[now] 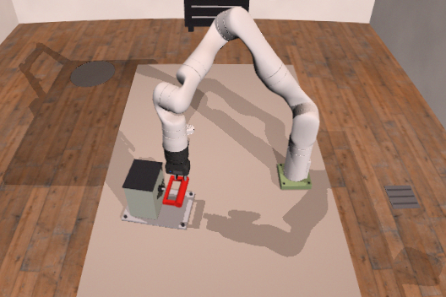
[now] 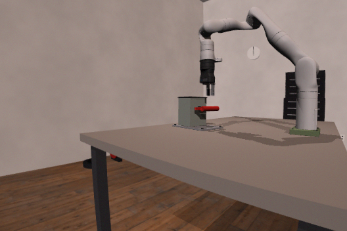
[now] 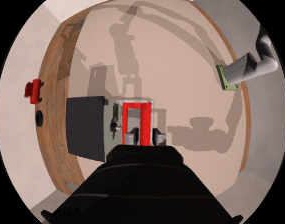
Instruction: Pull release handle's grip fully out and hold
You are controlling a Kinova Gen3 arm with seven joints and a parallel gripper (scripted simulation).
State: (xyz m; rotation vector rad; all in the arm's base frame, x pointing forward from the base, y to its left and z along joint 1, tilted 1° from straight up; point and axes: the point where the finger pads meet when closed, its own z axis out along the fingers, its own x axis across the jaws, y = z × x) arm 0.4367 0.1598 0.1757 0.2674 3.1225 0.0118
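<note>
The grey baseplate lies 9 cm ahead of my hand, 2 cm to the right of it and 19 cm below it.
</note>
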